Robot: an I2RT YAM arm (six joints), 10 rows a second.
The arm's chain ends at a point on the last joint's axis. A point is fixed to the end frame.
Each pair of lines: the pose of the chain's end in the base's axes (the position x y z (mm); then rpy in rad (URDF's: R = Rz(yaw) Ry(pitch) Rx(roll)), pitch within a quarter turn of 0, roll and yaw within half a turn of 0), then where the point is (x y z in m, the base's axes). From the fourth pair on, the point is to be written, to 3 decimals.
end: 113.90 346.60 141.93 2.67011 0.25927 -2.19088
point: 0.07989 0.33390 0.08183
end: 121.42 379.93 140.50 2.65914 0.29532 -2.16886
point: 0.08844 0.36855 0.07957
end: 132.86 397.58 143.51 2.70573 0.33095 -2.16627
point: 0.10326 0.38685 0.08075
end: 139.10 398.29 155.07 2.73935 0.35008 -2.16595
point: 0.112 0.388 0.091
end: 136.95 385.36 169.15 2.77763 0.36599 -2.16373
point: 0.112 0.375 0.104
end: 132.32 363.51 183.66 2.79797 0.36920 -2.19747
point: 0.108 0.353 0.119
